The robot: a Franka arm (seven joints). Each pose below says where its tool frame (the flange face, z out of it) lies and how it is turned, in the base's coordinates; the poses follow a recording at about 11 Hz.
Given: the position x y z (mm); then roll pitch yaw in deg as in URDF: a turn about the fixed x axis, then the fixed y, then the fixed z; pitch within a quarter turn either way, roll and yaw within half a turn.
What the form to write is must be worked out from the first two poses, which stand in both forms.
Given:
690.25, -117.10, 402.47, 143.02, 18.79, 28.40
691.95, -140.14, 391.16, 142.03, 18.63, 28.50
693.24, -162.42, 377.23, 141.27, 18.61, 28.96
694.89, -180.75, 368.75, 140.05, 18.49, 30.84
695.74, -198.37, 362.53, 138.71, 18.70, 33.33
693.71, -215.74, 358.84, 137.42, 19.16, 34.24
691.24, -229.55, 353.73, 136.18, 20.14, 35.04
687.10, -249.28, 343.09, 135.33, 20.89, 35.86
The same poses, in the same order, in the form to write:
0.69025, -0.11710, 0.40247, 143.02, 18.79, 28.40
0.69195, -0.14014, 0.39116, 142.03, 18.63, 28.50
0.69324, -0.16242, 0.37723, 141.27, 18.61, 28.96
0.69489, -0.18075, 0.36875, 140.05, 18.49, 30.84
0.69574, -0.19837, 0.36253, 138.71, 18.70, 33.33
0.69371, -0.21574, 0.35884, 137.42, 19.16, 34.24
0.69124, -0.22955, 0.35373, 136.18, 20.14, 35.04
0.68710, -0.24928, 0.34309, 135.33, 20.89, 35.86

